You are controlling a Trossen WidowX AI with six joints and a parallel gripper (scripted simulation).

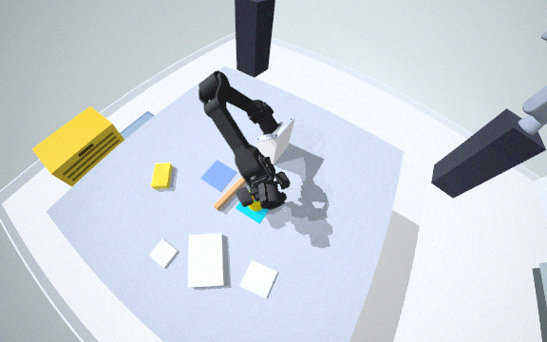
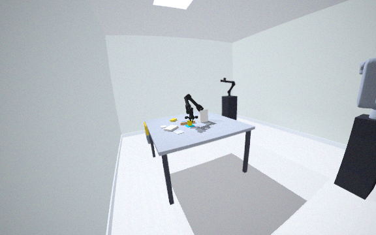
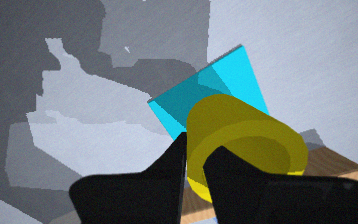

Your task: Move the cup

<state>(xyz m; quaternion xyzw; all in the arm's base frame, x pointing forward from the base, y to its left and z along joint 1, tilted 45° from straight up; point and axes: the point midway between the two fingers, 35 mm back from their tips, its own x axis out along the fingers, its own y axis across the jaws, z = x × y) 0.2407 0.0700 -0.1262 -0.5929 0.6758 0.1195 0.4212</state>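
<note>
Right now the yellow cup is 2 cm ahead of my gripper tip and 1 cm to the right of it. Round my gripper tip: wooden bar 2 cm ahead, 12 cm to the right, 3 cm below; cyan pad 3 cm ahead, 1 cm to the right, 5 cm below.
</note>
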